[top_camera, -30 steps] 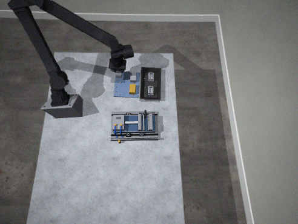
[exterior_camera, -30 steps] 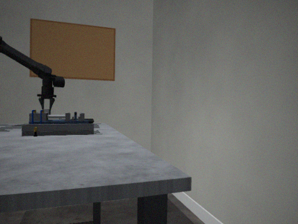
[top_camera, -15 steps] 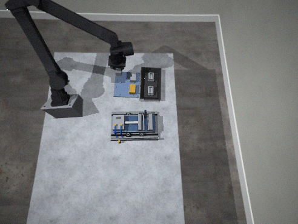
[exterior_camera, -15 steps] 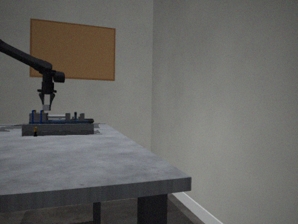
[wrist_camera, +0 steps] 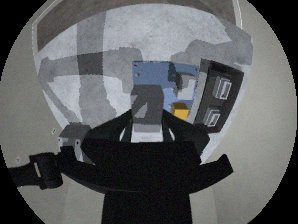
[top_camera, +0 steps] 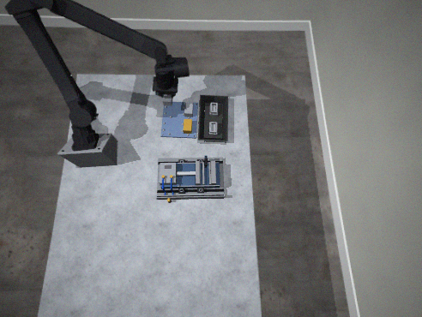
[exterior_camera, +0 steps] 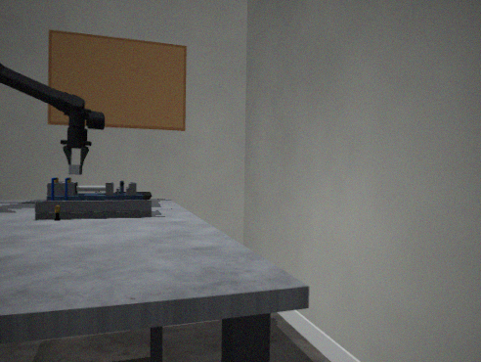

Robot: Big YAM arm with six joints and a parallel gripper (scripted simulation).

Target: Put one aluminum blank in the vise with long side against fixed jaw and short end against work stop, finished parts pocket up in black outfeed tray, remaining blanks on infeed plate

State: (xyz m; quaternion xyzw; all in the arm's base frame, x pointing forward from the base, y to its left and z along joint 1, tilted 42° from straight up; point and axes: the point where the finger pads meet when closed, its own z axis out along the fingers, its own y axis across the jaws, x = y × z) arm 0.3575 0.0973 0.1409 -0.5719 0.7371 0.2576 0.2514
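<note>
Now: the gray block 2 cm below my hand. Also, from my hand: yellow brass blank (12 cm below, 11 cm to the right, 7 cm ahead); then vise (35 cm to the right, 11 cm below, 4 cm ahead); then blue infeed plate (14 cm below, 5 cm to the right, 4 cm ahead).
</note>
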